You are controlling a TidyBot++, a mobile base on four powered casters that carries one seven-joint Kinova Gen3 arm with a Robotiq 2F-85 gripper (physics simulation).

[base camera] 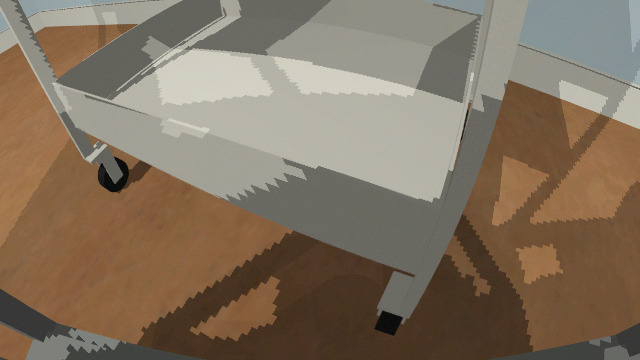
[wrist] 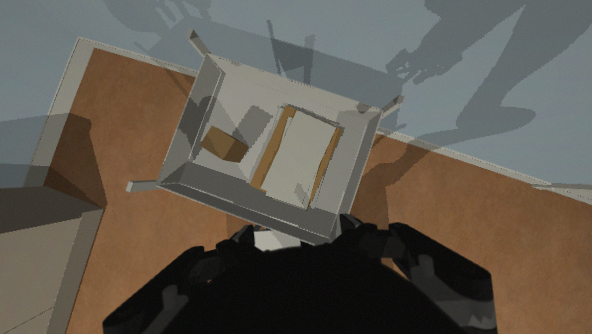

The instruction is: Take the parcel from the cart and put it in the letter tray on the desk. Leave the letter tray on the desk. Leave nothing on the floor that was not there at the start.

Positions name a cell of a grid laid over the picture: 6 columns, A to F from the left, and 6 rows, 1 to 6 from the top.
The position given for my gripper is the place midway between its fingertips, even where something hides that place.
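I can see my gripper in the wrist view (D5), though in the base camera view it is out of frame. A brown parcel is visible to me in the wrist view (C3) as well; the base camera view does not show me the parcel, since it is out of frame there.
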